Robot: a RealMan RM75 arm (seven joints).
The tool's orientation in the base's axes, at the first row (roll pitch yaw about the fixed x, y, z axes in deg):
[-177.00 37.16 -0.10]
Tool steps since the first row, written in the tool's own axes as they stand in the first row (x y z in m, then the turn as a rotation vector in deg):
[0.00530 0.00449 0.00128 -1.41 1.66 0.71]
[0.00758 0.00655 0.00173 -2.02 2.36 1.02]
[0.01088 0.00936 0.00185 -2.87 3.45 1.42]
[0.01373 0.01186 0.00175 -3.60 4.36 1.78]
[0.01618 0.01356 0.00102 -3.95 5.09 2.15]
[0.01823 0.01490 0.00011 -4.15 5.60 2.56]
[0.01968 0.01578 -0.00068 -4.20 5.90 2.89]
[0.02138 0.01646 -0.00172 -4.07 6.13 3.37]
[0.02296 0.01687 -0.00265 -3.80 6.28 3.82]
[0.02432 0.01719 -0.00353 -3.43 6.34 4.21]
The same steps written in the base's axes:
[0.00330 -0.00442 -0.00441 -1.61 -1.62 0.22]
[0.00478 -0.00646 -0.00623 -2.30 -2.30 0.31]
[0.00724 -0.00926 -0.00843 -3.26 -3.37 0.46]
[0.00949 -0.01177 -0.01018 -4.09 -4.25 0.58]
[0.01183 -0.01351 -0.01115 -4.61 -4.96 0.46]
[0.01397 -0.01490 -0.01172 -5.04 -5.45 0.24]
[0.01557 -0.01582 -0.01200 -5.29 -5.73 -0.01]
[0.01753 -0.01656 -0.01223 -5.48 -5.94 -0.48]
[0.01933 -0.01702 -0.01246 -5.54 -6.06 -1.01]
[0.02094 -0.01739 -0.01260 -5.48 -6.10 -1.54]

